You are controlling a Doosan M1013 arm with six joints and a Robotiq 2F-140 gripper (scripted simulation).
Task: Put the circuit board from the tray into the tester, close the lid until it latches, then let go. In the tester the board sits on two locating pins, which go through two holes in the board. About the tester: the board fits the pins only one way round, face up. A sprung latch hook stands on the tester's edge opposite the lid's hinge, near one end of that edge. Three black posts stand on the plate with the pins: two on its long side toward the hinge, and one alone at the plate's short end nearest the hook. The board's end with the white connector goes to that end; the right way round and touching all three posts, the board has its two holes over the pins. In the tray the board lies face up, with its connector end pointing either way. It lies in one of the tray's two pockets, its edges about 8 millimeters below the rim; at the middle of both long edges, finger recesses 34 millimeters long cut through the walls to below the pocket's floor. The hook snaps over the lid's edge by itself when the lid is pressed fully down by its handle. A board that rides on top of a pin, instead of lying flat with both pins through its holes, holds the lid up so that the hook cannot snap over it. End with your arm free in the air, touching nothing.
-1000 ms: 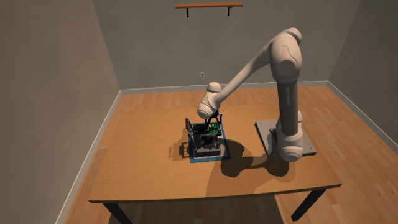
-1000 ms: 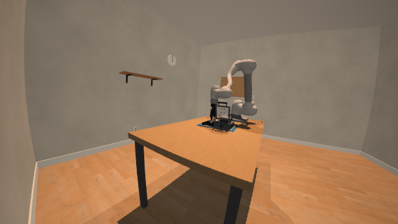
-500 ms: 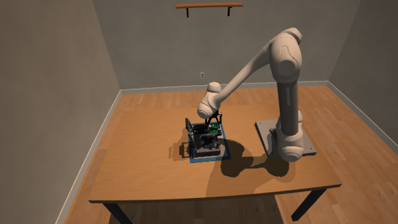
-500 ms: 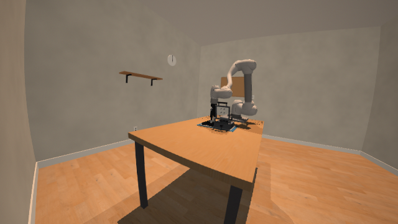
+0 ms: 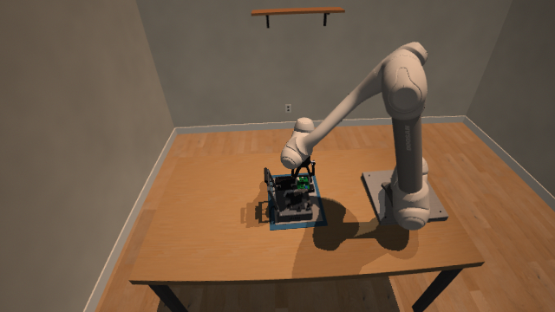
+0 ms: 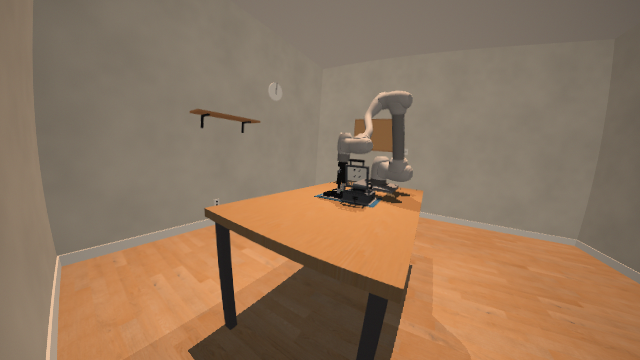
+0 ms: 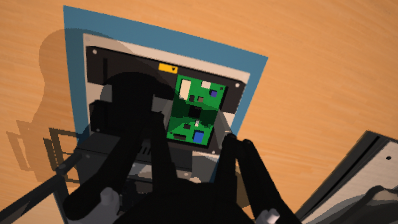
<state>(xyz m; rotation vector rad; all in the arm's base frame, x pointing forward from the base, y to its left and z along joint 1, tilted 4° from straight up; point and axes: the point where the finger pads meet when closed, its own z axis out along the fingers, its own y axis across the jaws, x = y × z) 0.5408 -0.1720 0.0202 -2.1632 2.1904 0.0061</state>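
My hand is 2 cm above the green circuit board. Also, from my hand: dark block: 23 cm to the left, 5 cm above; tester lid: 19 cm ahead, 17 cm to the left, 14 cm above.
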